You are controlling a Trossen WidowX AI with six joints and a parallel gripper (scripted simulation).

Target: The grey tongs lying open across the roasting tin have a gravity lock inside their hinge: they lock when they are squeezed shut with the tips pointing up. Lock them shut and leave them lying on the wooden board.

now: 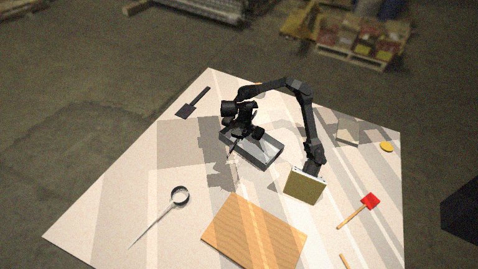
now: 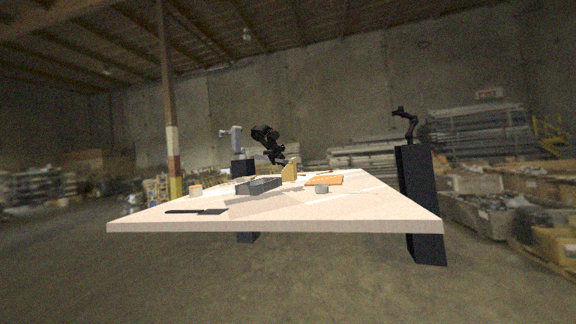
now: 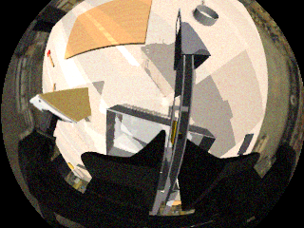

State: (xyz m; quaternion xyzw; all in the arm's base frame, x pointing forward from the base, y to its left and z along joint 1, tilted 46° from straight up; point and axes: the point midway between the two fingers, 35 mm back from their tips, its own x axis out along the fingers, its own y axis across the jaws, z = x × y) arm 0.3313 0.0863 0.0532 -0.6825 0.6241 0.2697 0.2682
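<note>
The wooden board lies 30 cm to the left of my gripper tip, 24 cm behind it and 15 cm below it. From my gripper tip the other things lie so: grey roasting tin (13 cm below, 12 cm to the right, 1 cm behind); cork-topped jar (53 cm to the right, 13 cm below, 13 cm ahead); black spatula (43 cm ahead, 22 cm to the right, 16 cm below).
</note>
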